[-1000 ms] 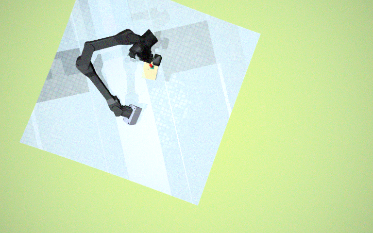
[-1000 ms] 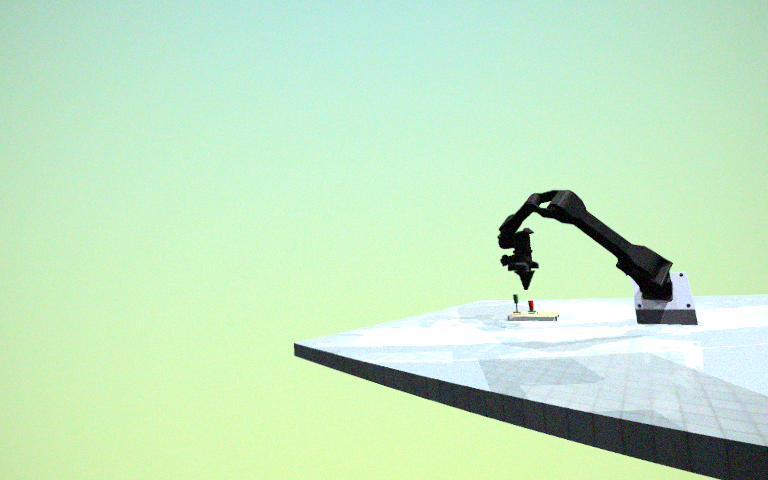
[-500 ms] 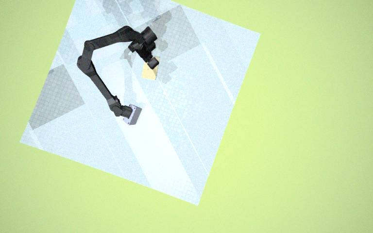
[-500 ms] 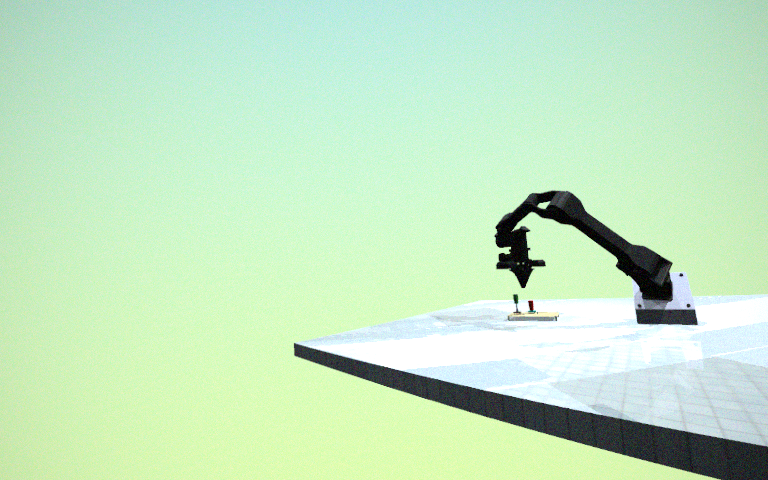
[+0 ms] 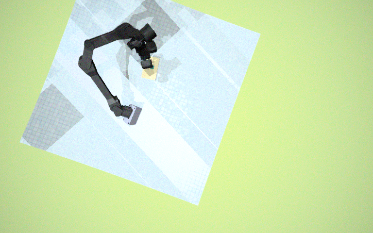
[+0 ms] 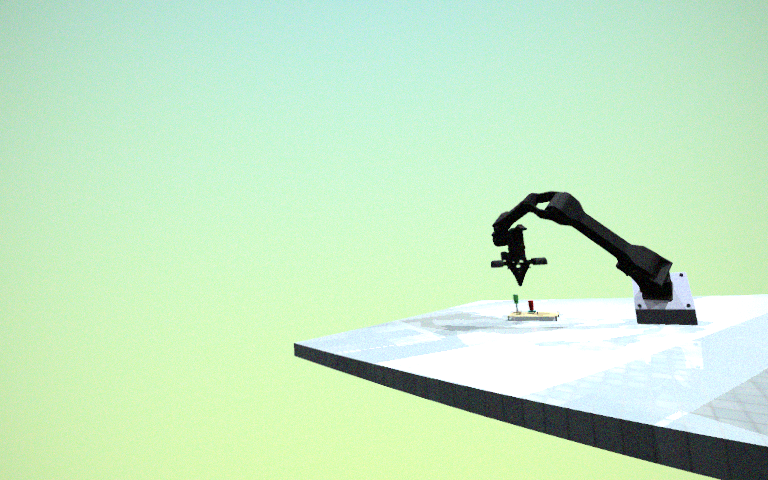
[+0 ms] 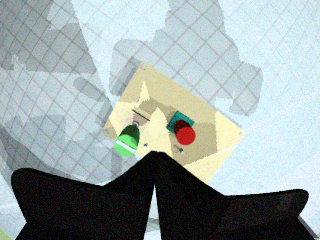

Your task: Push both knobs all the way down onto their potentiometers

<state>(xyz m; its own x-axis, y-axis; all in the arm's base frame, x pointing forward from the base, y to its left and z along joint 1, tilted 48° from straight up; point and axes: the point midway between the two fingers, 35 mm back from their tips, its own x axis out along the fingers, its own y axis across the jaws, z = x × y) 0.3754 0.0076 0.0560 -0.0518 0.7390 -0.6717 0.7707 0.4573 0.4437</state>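
Now: the green knob 10 mm ahead of my gripper tip, 20 mm to the left of it and 40 mm below it. From my gripper tip the other things lie so: red knob: 20 mm behind, 20 mm to the right, 70 mm below.
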